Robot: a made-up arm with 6 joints. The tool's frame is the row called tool. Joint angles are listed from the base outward. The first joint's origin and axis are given. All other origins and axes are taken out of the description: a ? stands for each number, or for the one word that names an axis. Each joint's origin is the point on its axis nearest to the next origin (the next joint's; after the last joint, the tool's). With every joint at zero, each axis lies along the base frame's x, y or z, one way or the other. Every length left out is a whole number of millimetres.
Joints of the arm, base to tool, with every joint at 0 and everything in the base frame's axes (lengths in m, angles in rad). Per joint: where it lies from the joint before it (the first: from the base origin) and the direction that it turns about. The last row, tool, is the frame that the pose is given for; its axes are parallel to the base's.
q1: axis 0 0 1 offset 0.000 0.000 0.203
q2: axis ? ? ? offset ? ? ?
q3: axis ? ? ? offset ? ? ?
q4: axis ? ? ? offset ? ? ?
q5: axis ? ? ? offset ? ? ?
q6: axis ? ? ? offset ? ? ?
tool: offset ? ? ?
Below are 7 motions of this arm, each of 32 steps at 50 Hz.
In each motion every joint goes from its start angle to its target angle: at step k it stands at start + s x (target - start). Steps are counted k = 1, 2, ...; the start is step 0. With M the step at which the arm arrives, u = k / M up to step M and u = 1 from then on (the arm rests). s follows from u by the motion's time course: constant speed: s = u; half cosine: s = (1 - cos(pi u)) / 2; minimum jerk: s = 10 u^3 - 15 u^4 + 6 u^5.
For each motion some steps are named. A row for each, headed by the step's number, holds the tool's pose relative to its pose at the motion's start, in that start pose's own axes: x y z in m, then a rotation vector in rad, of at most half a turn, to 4 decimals.
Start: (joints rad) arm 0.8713 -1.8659 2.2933 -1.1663 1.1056 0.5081
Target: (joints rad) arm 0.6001 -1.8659 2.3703 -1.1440 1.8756 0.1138
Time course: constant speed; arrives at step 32
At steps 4, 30, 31, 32:
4: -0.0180 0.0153 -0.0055 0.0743 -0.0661 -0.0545
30: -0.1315 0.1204 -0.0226 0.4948 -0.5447 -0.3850
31: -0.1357 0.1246 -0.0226 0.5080 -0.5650 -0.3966
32: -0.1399 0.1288 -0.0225 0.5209 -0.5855 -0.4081

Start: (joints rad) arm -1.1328 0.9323 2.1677 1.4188 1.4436 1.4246
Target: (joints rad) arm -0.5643 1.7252 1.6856 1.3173 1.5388 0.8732
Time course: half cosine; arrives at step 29
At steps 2, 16, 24, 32:
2: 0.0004 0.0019 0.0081 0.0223 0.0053 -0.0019
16: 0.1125 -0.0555 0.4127 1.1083 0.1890 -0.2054
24: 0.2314 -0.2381 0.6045 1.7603 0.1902 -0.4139
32: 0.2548 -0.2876 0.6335 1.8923 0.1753 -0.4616

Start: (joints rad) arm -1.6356 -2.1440 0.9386 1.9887 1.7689 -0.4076
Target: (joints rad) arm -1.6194 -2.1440 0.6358 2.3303 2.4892 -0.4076
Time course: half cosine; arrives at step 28
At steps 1, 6, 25, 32:
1: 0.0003 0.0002 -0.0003 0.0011 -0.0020 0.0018
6: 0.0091 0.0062 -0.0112 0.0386 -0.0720 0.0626
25: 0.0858 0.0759 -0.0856 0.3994 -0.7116 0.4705
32: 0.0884 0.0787 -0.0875 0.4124 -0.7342 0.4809

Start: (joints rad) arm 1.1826 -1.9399 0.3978 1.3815 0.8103 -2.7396
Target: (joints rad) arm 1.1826 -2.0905 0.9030 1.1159 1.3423 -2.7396
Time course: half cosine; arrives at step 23
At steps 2, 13, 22, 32:
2: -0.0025 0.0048 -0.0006 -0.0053 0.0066 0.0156
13: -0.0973 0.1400 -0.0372 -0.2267 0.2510 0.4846
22: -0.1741 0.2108 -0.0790 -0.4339 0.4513 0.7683
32: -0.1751 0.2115 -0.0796 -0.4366 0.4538 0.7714

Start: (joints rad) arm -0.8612 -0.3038 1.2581 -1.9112 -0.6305 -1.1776
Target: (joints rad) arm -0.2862 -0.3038 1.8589 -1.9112 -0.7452 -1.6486
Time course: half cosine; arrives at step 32
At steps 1, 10, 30, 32:
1: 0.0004 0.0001 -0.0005 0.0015 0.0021 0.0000
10: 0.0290 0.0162 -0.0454 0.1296 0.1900 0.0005
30: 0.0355 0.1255 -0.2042 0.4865 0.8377 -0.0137
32: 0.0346 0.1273 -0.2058 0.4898 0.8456 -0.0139

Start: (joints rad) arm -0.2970 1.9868 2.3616 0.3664 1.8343 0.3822
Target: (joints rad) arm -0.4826 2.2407 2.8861 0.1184 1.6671 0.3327
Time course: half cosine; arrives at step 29
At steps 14, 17, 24, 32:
14: -0.0122 -0.0753 0.0457 -0.1059 0.0013 -0.0556
17: -0.0140 -0.0995 0.0631 -0.1368 -0.0015 -0.0762
24: -0.0139 -0.1415 0.0971 -0.1863 -0.0108 -0.1154
32: -0.0132 -0.1512 0.1057 -0.1969 -0.0139 -0.1252

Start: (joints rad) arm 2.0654 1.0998 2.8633 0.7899 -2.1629 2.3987
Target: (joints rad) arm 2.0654 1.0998 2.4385 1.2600 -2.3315 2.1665
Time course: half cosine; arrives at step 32
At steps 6, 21, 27, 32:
6: -0.0027 -0.0089 0.0024 0.0205 0.0040 0.0611
21: -0.0170 -0.0883 0.0310 0.1710 0.1132 0.5136
27: -0.0176 -0.1164 0.0444 0.2145 0.1764 0.6449
32: -0.0174 -0.1247 0.0486 0.2265 0.1971 0.6813

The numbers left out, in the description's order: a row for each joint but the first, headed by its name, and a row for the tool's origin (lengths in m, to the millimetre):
q2: axis 0 1 0, xyz 0.000 0.000 0.000
q3: axis 0 -1 0, xyz 0.000 0.000 0.424
q4: axis -1 0 0, xyz 0.312 0.000 0.000
q5: axis 0 -1 0, xyz 0.000 -0.198 0.000
q6: axis -1 0 0, xyz 0.000 0.000 0.000
tool: xyz 0.000 0.000 0.000

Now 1 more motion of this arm.
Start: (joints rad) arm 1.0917 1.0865 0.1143 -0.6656 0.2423 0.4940
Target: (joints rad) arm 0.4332 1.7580 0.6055 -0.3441 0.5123 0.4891
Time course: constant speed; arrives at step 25
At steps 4, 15, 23, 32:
4: 0.0329 -0.0540 -0.0218 0.0193 -0.0145 -0.0886
15: 0.0900 -0.2064 -0.1248 0.0687 -0.0349 -0.3184
23: 0.0983 -0.3018 -0.2360 0.1033 -0.0347 -0.4713
32: 0.0963 -0.3215 -0.2676 0.1120 -0.0330 -0.5076

